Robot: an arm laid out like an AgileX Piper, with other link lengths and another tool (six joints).
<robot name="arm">
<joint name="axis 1" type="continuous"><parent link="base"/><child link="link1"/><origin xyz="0.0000 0.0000 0.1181" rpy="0.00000 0.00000 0.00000"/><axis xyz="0 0 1"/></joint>
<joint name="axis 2" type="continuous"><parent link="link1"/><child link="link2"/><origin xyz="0.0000 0.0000 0.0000" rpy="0.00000 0.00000 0.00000"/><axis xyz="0 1 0"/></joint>
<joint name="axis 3" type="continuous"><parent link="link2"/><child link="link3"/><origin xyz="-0.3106 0.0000 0.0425" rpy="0.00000 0.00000 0.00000"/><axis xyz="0 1 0"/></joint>
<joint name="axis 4" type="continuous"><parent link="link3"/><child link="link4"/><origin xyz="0.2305 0.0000 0.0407" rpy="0.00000 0.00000 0.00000"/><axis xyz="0.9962 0 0.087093"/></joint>
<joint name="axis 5" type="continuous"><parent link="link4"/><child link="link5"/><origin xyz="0.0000 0.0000 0.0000" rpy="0.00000 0.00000 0.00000"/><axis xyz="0 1 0"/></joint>
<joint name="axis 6" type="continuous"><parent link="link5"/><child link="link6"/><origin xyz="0.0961 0.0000 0.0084" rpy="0.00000 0.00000 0.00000"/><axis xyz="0.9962 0 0.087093"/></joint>
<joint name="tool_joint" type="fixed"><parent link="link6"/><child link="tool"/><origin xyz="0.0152 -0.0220 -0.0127" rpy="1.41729 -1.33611 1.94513"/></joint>
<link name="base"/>
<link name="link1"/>
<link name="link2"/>
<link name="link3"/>
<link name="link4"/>
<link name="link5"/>
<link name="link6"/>
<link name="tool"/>
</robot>
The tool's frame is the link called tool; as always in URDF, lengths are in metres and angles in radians. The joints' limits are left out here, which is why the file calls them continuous.
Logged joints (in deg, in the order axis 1, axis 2, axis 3, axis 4, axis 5, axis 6), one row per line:
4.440 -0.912 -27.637 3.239 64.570 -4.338
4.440 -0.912 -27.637 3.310 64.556 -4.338
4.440 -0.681 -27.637 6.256 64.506 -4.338
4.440 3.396 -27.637 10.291 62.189 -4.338
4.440 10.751 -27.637 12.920 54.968 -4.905
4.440 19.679 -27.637 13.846 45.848 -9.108
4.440 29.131 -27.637 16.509 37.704 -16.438
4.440 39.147 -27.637 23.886 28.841 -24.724
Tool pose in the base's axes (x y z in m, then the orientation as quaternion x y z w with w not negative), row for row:
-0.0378 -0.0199 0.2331 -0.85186 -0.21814 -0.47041 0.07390
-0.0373 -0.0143 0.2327 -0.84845 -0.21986 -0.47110 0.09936
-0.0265 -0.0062 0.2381 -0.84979 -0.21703 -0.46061 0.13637
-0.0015 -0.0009 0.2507 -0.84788 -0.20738 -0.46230 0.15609
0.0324 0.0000 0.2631 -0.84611 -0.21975 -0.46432 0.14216
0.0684 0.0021 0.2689 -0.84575 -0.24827 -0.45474 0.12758
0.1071 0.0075 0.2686 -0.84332 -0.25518 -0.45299 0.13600
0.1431 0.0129 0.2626 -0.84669 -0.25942 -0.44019 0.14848
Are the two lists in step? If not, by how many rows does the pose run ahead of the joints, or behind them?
The pose runs 1 row ahead of the joints: the pose in row i belongs to the joints in row i + 1.
